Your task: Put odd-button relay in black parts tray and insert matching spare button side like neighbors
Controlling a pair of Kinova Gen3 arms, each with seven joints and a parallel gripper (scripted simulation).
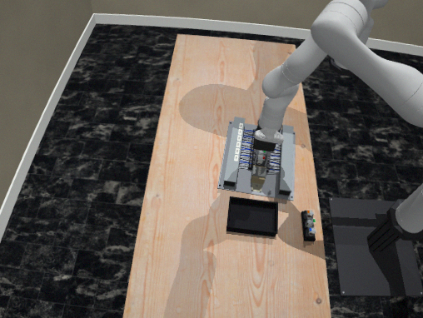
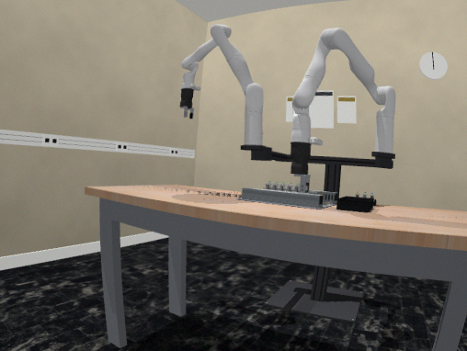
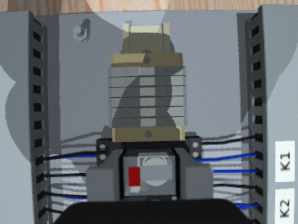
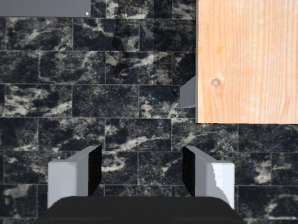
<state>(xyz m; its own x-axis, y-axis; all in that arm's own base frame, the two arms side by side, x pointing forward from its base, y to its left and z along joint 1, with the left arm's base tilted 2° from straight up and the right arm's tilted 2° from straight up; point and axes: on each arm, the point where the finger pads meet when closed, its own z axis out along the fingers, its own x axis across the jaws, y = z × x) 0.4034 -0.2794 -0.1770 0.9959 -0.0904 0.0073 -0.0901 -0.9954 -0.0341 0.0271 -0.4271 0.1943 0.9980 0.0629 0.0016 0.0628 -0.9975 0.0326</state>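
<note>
The relay panel is 50 mm to the right of my left hand, 30 mm below it and 10 mm behind it. Also, from my left hand: spare rack (240 mm to the left, 140 mm behind, 50 mm below); black parts tray (200 mm to the left, 50 mm ahead, 40 mm below).
</note>
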